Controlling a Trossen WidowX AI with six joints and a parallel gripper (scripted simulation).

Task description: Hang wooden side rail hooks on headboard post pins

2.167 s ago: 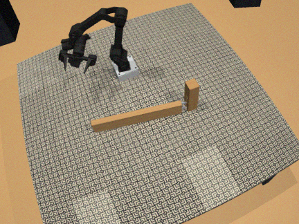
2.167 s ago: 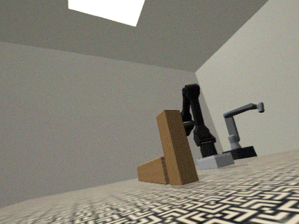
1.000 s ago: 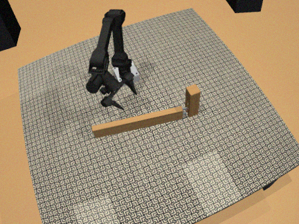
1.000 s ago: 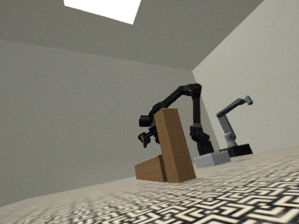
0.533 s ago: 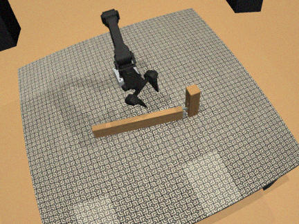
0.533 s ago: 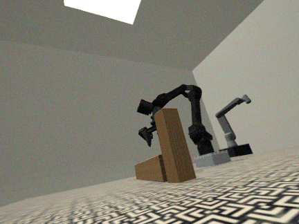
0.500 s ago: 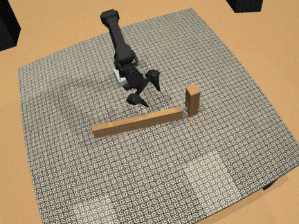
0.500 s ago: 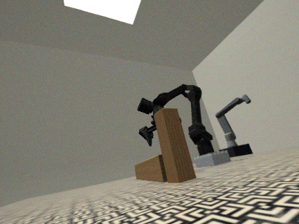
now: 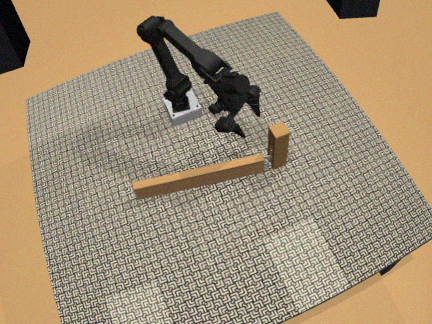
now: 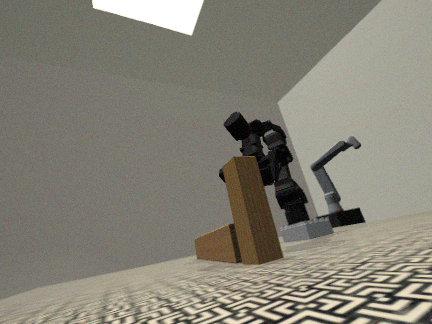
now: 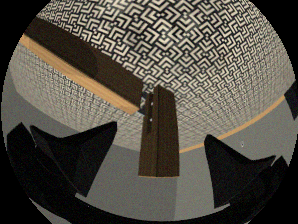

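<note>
My gripper tip is now 7 cm to the right of the headboard post, 6 cm short of it and 5 cm above it.
</note>
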